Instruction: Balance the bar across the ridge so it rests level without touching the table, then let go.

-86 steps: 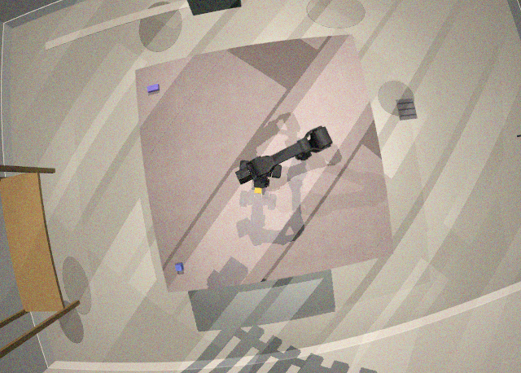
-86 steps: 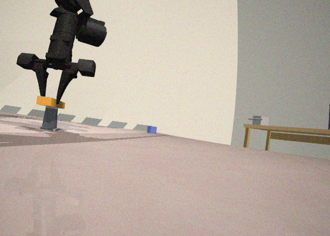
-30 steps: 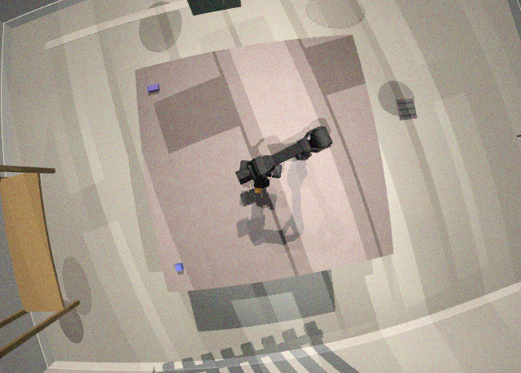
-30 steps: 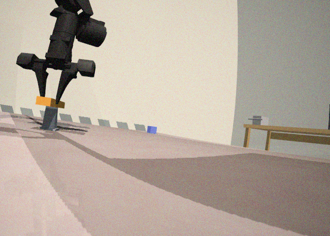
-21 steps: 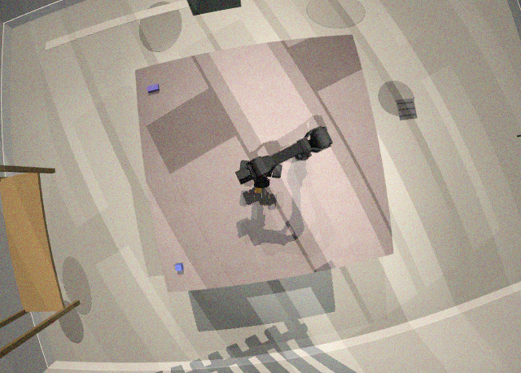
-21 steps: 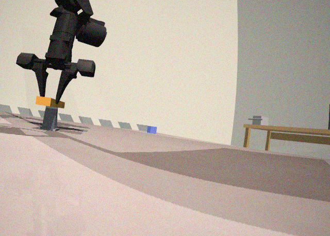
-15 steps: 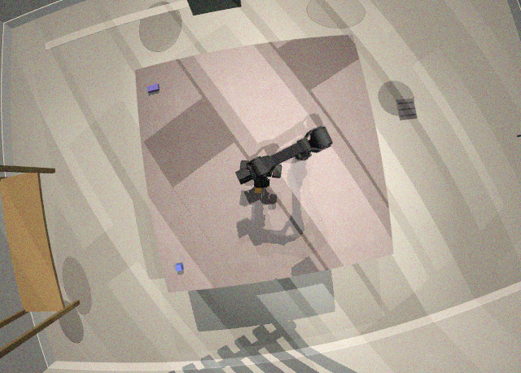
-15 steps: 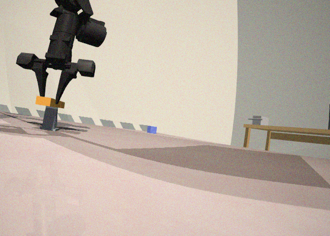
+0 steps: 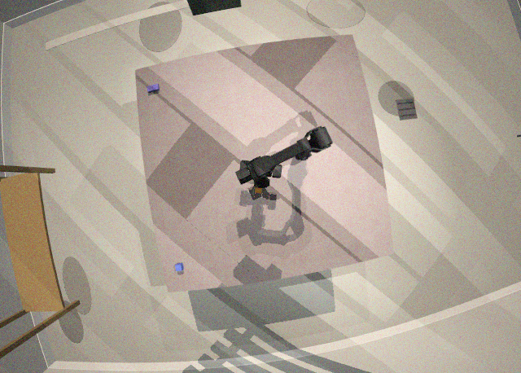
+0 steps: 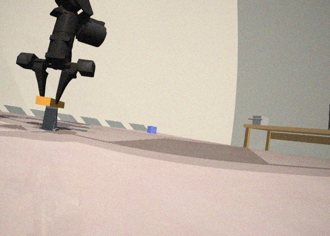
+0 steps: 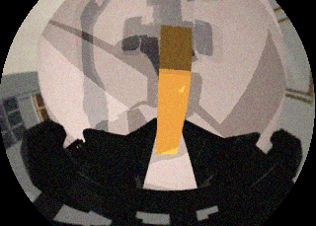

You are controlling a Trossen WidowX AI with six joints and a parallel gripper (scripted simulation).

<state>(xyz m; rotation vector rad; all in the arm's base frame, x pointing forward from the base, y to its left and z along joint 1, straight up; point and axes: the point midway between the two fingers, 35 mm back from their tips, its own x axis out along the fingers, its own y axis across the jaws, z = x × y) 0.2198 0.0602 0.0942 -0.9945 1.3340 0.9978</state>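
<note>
My gripper tip is 1 cm short of the bar and 3 cm to the right of it.
</note>
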